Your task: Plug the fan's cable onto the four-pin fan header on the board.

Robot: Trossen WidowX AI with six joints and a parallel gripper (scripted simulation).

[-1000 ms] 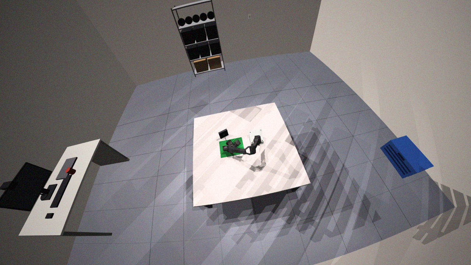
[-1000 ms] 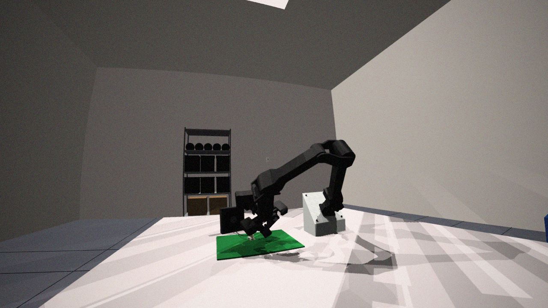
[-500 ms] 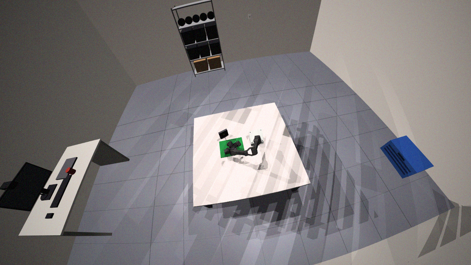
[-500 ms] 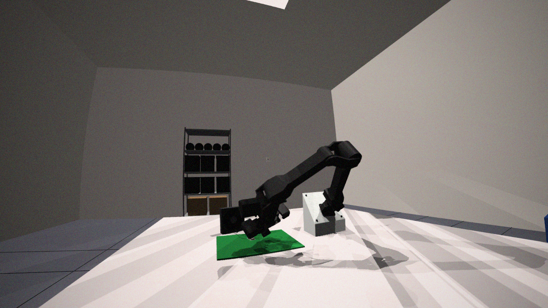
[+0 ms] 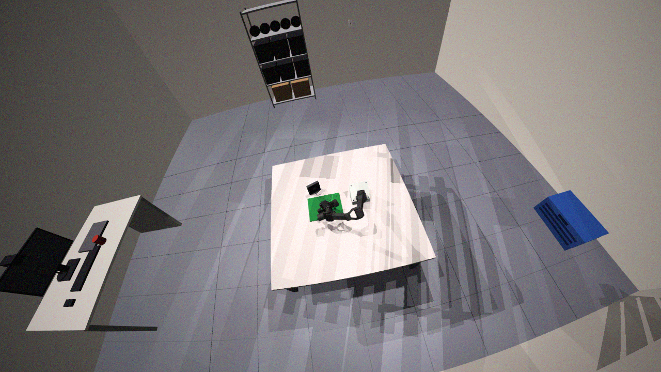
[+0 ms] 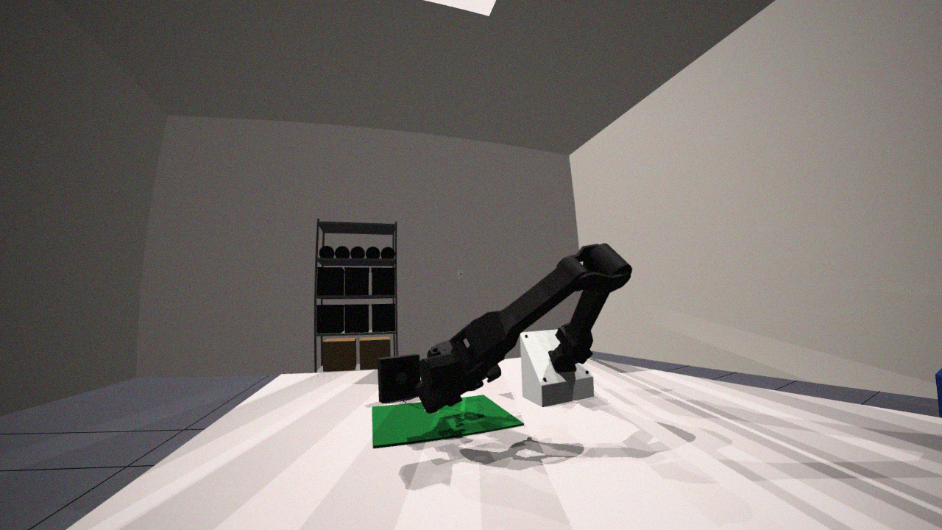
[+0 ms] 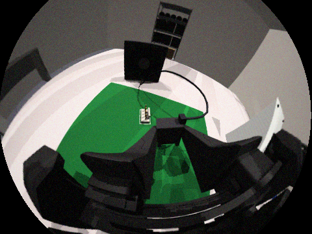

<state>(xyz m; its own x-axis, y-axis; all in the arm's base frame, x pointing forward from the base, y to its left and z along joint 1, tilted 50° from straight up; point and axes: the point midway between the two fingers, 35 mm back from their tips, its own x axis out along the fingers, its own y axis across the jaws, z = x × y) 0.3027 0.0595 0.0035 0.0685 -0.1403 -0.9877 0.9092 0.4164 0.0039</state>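
Right now the green board is 30 mm ahead of my gripper tip and 70 mm below it. From my gripper tip the other things lie so: pale four-pin header: 40 mm ahead, 40 mm to the right, 50 mm below; dark plug: 10 mm below; black fan: 100 mm ahead, 180 mm to the right, 10 mm above.
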